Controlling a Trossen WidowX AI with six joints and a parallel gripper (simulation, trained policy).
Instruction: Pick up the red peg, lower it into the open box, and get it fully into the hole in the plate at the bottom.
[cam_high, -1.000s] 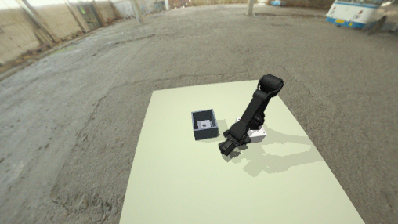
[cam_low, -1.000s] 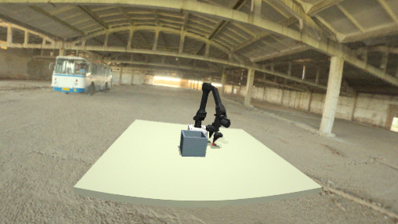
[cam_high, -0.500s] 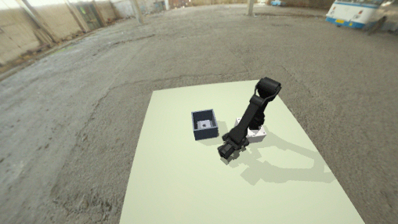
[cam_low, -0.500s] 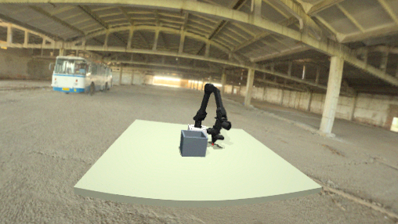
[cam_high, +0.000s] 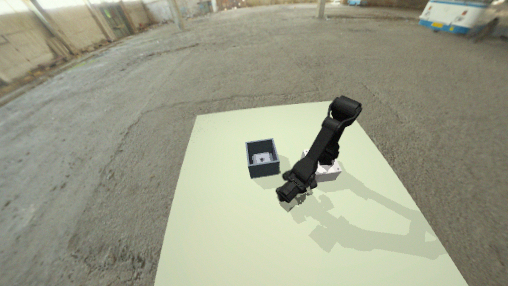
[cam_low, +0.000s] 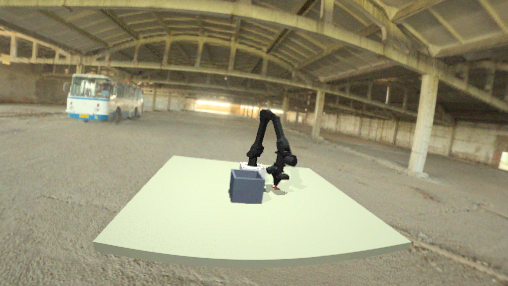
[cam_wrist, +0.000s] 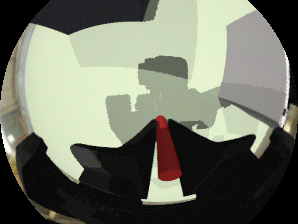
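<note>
The holed plate lies 160 mm ahead of my gripper tip, 190 mm to the right of it and 10 mm above it. Also, from my gripper tip: red peg 10 mm to the left, 20 mm above.
</note>
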